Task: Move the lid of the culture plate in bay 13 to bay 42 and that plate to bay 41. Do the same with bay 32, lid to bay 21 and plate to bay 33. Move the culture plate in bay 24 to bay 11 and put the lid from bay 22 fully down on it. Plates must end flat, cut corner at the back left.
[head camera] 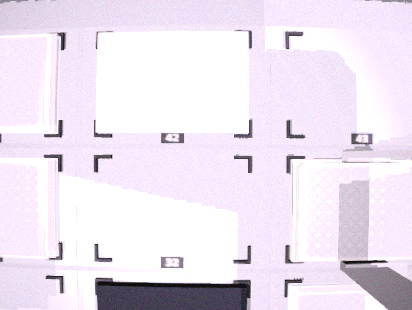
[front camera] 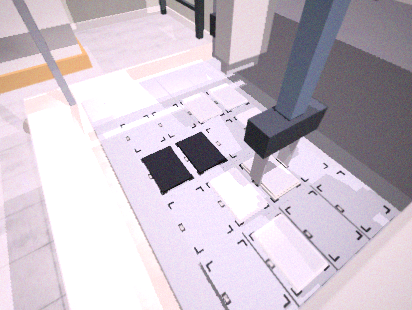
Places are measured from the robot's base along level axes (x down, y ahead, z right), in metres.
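Where they show: gripper, fingertip midpoint: point(head camera: 361, 210) point(front camera: 268, 171); robot's base at its link origin: point(front camera: 121, 125).
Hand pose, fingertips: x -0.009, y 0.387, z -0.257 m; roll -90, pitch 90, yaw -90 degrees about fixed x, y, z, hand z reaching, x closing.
Each offset is from my fingertips to the top centre of the thing. "pt": to the spot under its first point.
My gripper point(front camera: 271, 174) point(head camera: 361, 210) is shut on a pale culture plate @[dx -0.008, dy +0.005, dz +0.000 m] point(front camera: 284, 186) point(head camera: 317, 215) at bay 33. One jaw is at its back edge and one at its front. The plate looks level, with its cut corner at the back left; whether it touches the deck is hard to tell. A white lid @[dx +0.001, dy -0.159, dz -0.107 m] point(front camera: 248, 116) point(head camera: 172, 82) lies flat in bay 42. Welled plates stand in bay 41 @[pt dx -0.005, dy -0.319, dz -0.104 m] point(front camera: 227, 95) point(head camera: 22, 82) and bay 31 @[pt dx -0.006, dy -0.317, dz +0.005 m] point(front camera: 201, 106) point(head camera: 22, 210). A white plate or lid @[dx -0.005, dy +0.005, dz +0.107 m] point(front camera: 237, 195) point(head camera: 330, 301) lies in bay 23. A white plate @[dx -0.020, dy +0.169, dz +0.107 m] point(front camera: 290, 250) stands in bay 24.
Two dark flat pieces lie side by side in the front view, one in bay 22 @[pt dx +0.001, dy -0.151, dz +0.110 m] point(front camera: 201, 152) point(head camera: 172, 297) and one in bay 12 @[pt dx +0.001, dy -0.150, dz +0.216 m] point(front camera: 167, 169). Black corner marks and numbered labels outline the bays. Bright light patches cross bays 32 and 43.
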